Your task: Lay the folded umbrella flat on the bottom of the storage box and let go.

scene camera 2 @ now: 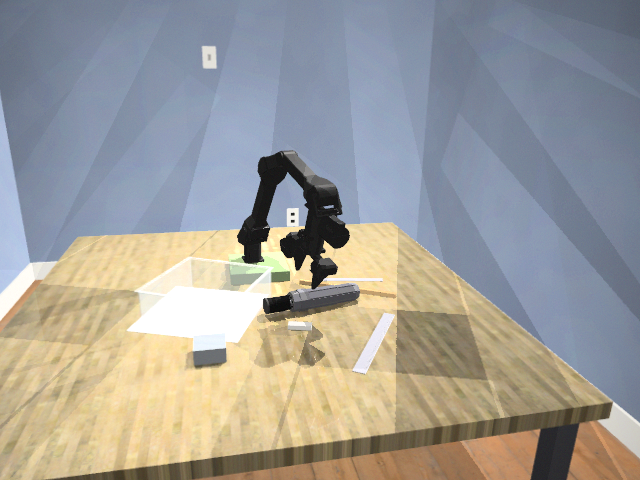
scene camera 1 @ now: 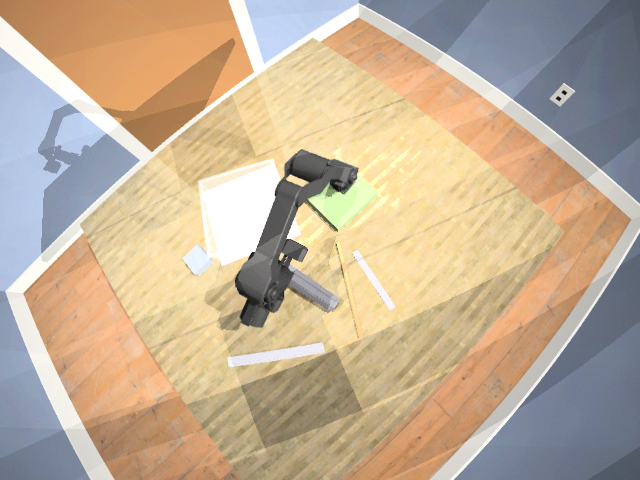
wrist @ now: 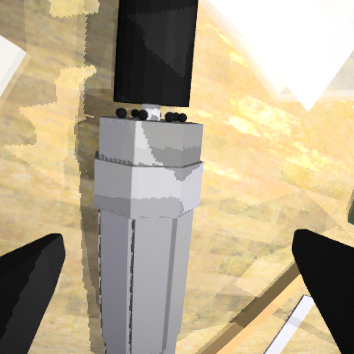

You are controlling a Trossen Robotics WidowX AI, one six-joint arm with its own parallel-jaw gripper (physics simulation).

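Where they show: gripper, fingertip midpoint: (scene camera 2: pixel 305 279) (scene camera 1: pixel 289 272) (wrist: pixel 179 243); arm's base, link origin: (scene camera 2: pixel 253 259) (scene camera 1: pixel 342 182).
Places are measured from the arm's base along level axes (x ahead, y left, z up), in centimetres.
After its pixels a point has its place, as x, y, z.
The folded umbrella (scene camera 1: pixel 312 291) @[33.1, 15.7, 2.0] (scene camera 2: pixel 325 296) @[35.5, 12.8, 0.5] (wrist: pixel 150 200) @[34.0, 7.0, 2.4] is grey with a black handle (scene camera 2: pixel 277 304) @[36.5, -0.9, 0.5] (wrist: pixel 155 55) @[34.9, 0.5, 1.7]. It lies on the table outside the box, its handle end towards the box's near corner. The clear-walled storage box (scene camera 1: pixel 237 173) @[20.4, -27.6, 5.2] (scene camera 2: pixel 206 271) @[13.7, -16.6, 2.8] has a bright white bottom. My gripper (scene camera 2: pixel 307 277) @[33.3, 7.7, 5.3] (wrist: pixel 179 243) @[33.3, 7.7, 5.3] is open and empty, pointing down above the umbrella. In the wrist view the umbrella runs lengthwise between the two widely spread fingers, nearer the left one. In scene camera 1 the arm hides the handle and most of the gripper.
A pale blue block (scene camera 1: pixel 197 259) @[50.0, -19.8, 0.3] (scene camera 2: pixel 209 350) @[53.6, -20.7, 0.0] stands beside the box. A small white block (scene camera 2: pixel 299 326) @[44.7, 2.7, -2.3] lies near the umbrella. A wide white strip (scene camera 1: pixel 276 354) @[54.7, 19.2, -3.1] (scene camera 2: pixel 374 343) @[56.8, 17.9, -3.1], wooden stick (scene camera 1: pixel 353 304) @[28.2, 27.2, -2.1] (wrist: pixel 255 310) @[21.8, 17.7, -2.6] and thin white strip (scene camera 1: pixel 373 280) @[18.6, 27.3, -3.1] lie around it. The arm's base is by a green slab (scene camera 1: pixel 343 206) (scene camera 2: pixel 261 276).
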